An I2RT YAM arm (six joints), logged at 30 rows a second.
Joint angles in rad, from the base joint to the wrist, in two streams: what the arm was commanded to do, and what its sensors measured. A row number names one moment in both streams.
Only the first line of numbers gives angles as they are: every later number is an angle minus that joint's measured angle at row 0.
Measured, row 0:
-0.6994 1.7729 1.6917 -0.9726 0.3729 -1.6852
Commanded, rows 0 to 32:
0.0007 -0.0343 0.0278 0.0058 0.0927 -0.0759
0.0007 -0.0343 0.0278 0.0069 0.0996 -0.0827
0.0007 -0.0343 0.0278 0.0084 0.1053 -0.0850
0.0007 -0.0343 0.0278 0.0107 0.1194 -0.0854
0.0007 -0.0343 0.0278 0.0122 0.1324 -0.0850
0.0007 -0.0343 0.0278 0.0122 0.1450 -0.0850
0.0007 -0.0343 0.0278 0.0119 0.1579 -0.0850
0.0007 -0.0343 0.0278 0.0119 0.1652 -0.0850
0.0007 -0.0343 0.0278 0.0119 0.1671 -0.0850
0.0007 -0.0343 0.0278 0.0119 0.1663 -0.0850
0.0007 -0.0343 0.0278 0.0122 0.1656 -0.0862
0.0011 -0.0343 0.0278 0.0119 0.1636 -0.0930
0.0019 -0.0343 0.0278 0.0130 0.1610 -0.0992
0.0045 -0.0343 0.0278 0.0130 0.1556 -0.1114
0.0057 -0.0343 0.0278 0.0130 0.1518 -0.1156
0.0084 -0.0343 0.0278 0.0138 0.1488 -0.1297
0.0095 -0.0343 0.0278 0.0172 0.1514 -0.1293
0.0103 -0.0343 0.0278 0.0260 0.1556 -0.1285
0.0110 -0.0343 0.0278 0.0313 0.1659 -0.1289
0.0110 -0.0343 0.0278 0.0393 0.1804 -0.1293
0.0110 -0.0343 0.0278 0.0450 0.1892 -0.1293
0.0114 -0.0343 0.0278 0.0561 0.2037 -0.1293
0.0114 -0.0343 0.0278 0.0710 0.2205 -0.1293
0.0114 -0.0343 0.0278 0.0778 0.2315 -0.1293
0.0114 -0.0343 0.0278 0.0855 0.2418 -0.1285
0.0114 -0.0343 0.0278 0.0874 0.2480 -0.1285
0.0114 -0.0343 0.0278 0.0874 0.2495 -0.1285
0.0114 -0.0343 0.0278 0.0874 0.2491 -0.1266
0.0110 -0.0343 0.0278 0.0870 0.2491 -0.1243
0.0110 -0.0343 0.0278 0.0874 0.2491 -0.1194
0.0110 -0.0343 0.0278 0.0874 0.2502 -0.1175
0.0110 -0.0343 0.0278 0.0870 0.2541 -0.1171
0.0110 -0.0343 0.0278 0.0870 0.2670 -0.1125
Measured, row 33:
0.0019 0.0000 0.0000 0.0820 0.2075 -0.1198
